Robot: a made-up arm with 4 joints.
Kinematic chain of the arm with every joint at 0, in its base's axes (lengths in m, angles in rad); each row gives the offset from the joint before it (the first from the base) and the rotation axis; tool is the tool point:
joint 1: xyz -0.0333 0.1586 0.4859 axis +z
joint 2: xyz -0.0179 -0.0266 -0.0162 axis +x
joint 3: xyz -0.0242 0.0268 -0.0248 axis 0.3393 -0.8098 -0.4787
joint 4: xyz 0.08 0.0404 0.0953 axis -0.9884 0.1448 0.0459
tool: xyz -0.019 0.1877 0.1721
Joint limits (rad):
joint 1: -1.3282..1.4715
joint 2: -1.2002..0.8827
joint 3: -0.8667..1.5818
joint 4: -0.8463..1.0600
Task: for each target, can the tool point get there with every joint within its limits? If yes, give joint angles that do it. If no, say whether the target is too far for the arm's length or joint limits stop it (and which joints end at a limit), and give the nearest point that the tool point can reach.
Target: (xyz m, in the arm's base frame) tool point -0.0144 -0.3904 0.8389
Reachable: no: too far | nearest point -0.0219 -0.1740 0.6799 | short by 0.269 m
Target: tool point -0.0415 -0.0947 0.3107
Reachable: no: joint limits stop it (at a limit: joint 1, joint 2, joint 3, joint 4) | nearest point -0.0501 0.0382 0.1601 | short by 0.201 m
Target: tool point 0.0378 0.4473 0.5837
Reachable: yes | joints -0.2443 0.2008 -0.3322 0.6562
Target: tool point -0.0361 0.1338 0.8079
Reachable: yes | joints -0.7264 0.3584 -0.0524 -0.6446
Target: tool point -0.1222 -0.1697 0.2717
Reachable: no: joint limits stop it (at a limit: joint 1, joint 2, joint 3) | nearest point -0.1748 -0.1927 0.4635 | short by 0.200 m
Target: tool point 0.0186 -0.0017 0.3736
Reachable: no: joint limits stop it (at a limit: joint 1, joint 2, joint 4) | nearest point 0.1409 0.1394 0.2570 | short by 0.220 m
